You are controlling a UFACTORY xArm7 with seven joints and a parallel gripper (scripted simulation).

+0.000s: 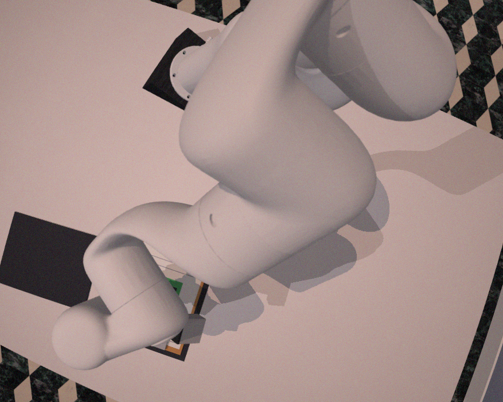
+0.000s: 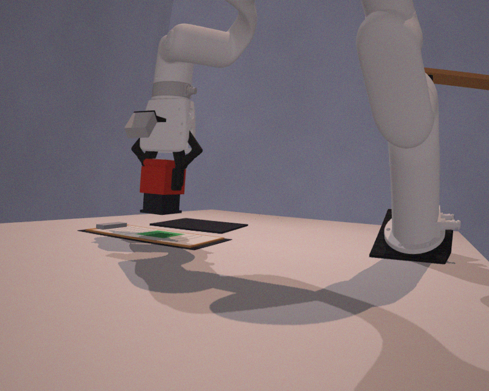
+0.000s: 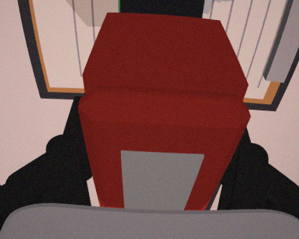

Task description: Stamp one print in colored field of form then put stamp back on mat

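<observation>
The clipboard is 2 cm ahead of my hand, 1 cm to the left of it and 10 cm below it. Round my hand: dark mat 4 cm ahead, 27 cm to the right, 10 cm below; then black stamp foot 5 cm below; then red stamp 1 cm below.
</observation>
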